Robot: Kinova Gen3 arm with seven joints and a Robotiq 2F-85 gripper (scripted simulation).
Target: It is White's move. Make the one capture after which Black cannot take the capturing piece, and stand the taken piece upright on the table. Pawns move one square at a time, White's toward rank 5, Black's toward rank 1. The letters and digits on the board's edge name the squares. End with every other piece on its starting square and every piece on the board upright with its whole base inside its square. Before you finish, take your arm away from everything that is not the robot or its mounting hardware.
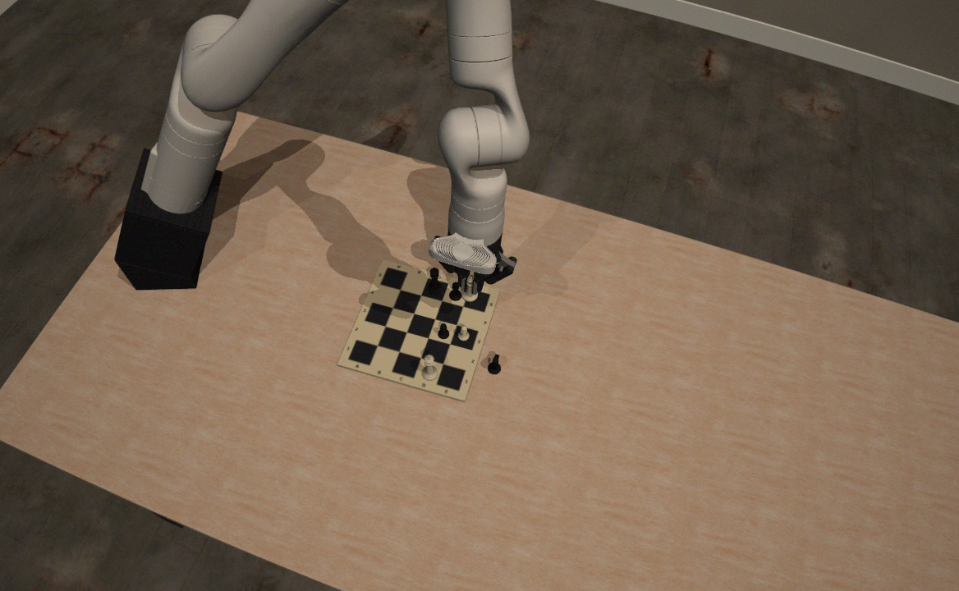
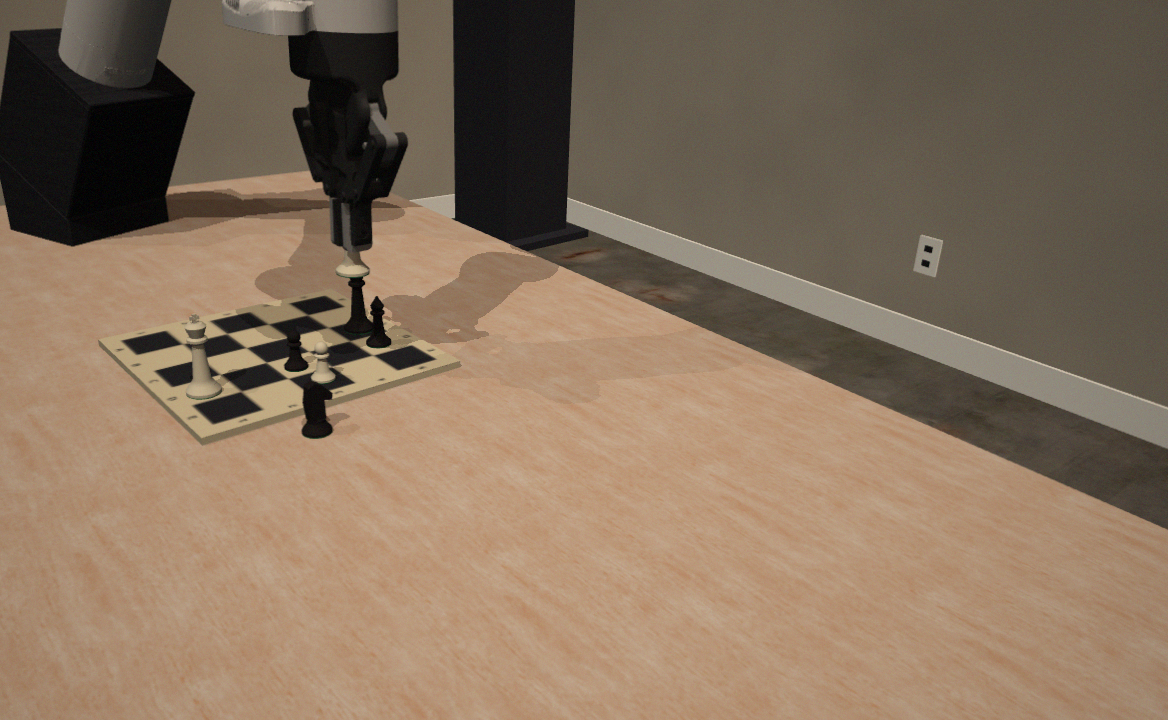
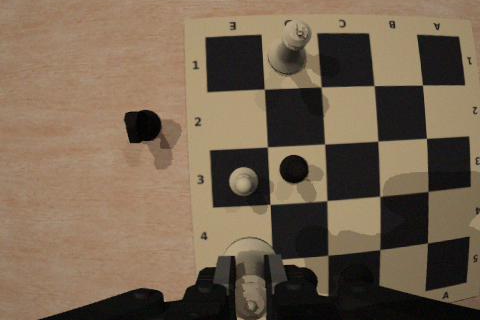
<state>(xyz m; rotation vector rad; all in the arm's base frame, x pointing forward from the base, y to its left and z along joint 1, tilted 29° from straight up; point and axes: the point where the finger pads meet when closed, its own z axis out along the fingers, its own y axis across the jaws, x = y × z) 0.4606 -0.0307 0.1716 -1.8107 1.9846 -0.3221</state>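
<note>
Now: the black king 70 mm behind my hand, 50 mm to the left of it and 90 mm below it. Round my hand: white queen: 10 mm below; then black pawn: 30 mm behind, 40 mm to the right, 110 mm below; then white pawn: 30 mm to the right, 110 mm below.
</note>
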